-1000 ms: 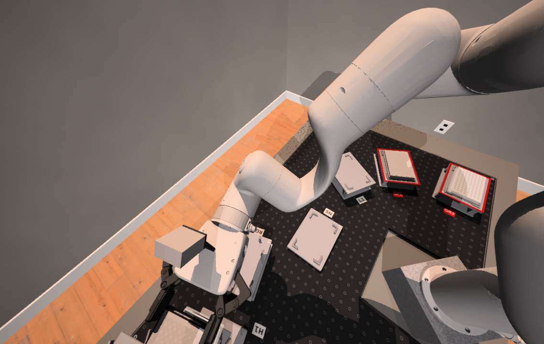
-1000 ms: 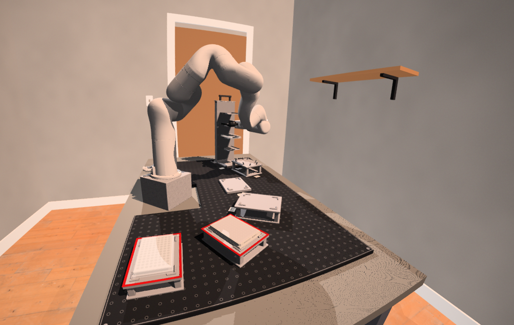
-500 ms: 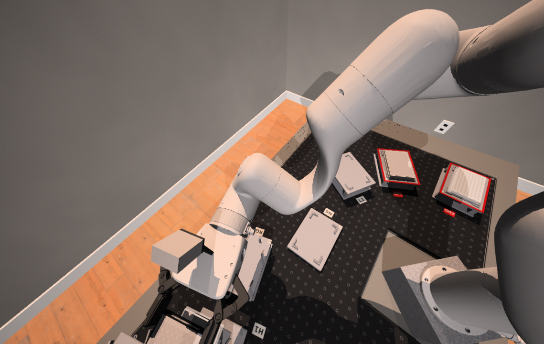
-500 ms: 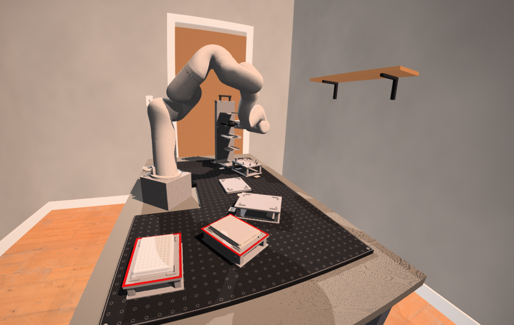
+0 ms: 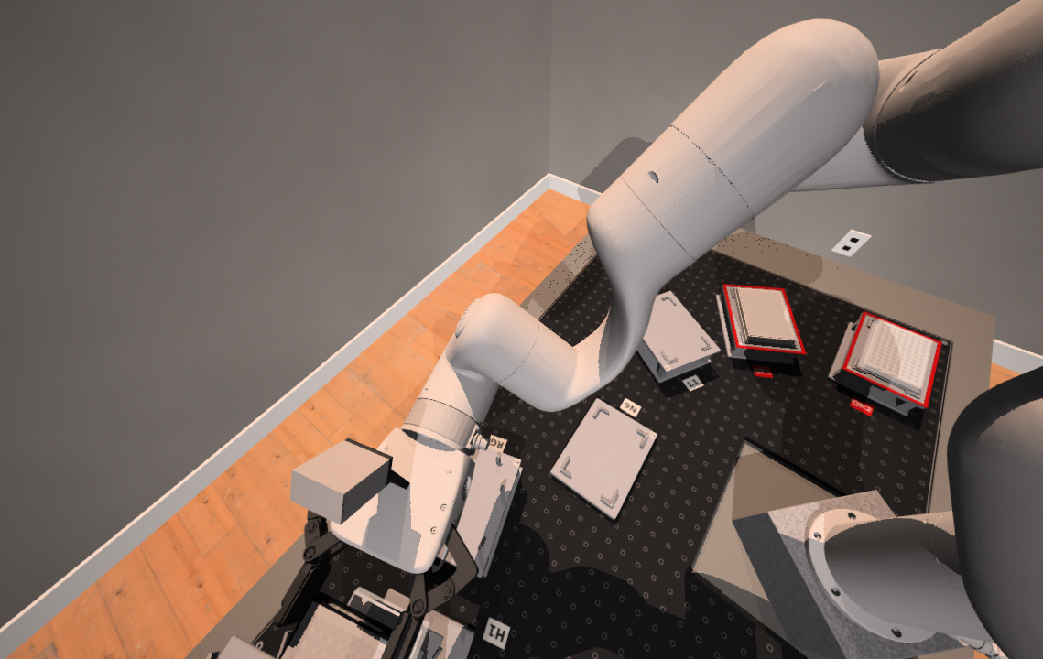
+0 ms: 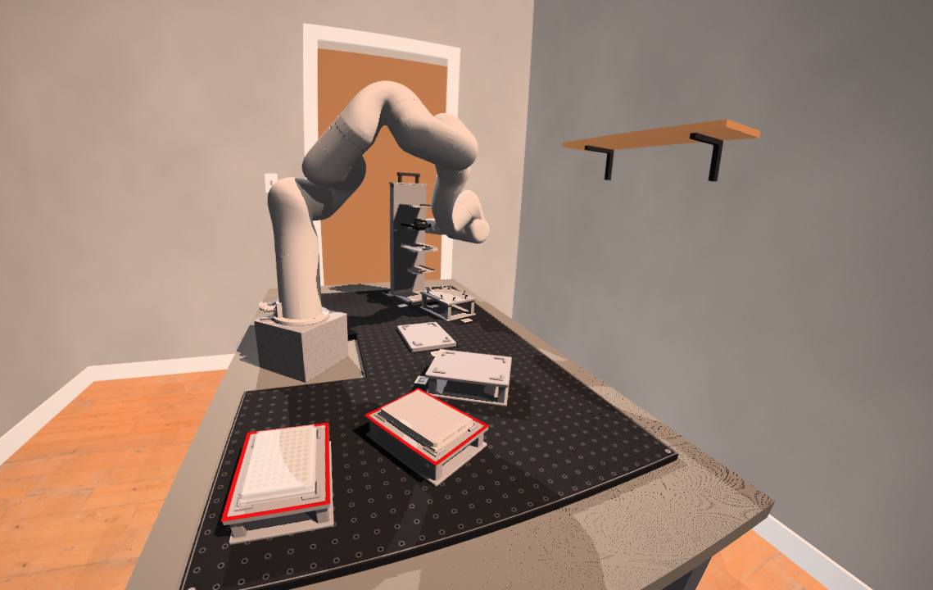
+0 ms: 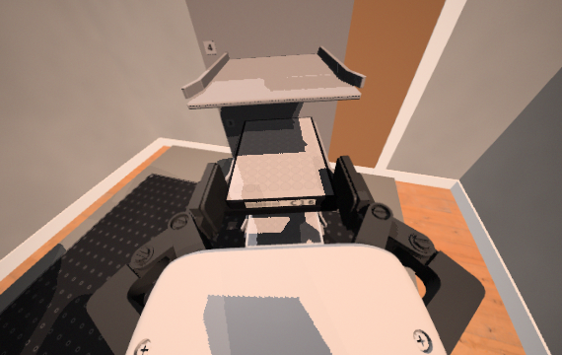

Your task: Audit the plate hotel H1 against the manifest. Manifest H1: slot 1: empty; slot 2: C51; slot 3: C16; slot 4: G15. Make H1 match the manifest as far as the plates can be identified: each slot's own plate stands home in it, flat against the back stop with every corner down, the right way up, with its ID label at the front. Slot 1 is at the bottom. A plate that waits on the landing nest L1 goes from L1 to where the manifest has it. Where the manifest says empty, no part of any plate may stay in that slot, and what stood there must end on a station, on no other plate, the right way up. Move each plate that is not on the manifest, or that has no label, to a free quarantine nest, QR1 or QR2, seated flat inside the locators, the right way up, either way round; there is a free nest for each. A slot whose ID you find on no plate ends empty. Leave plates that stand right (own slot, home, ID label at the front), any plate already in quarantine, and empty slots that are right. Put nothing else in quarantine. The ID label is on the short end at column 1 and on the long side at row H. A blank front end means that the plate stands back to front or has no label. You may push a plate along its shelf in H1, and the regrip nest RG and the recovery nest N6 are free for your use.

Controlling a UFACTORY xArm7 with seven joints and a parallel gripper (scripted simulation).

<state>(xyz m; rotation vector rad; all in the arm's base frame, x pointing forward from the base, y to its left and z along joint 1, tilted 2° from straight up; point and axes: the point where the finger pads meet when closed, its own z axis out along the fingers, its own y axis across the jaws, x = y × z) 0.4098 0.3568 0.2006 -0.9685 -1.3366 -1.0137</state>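
My gripper is now 50 mm to the right of the dark plate, 20 mm past it and 20 mm above it. Also, from my hand: clear plate labelled C51: 90 mm below, 50 mm to the left, 20 mm behind; slot tag 4: 100 mm to the left, 90 mm behind, 70 mm above; plate hotel H1: 130 mm to the left, 80 mm below, 40 mm behind.
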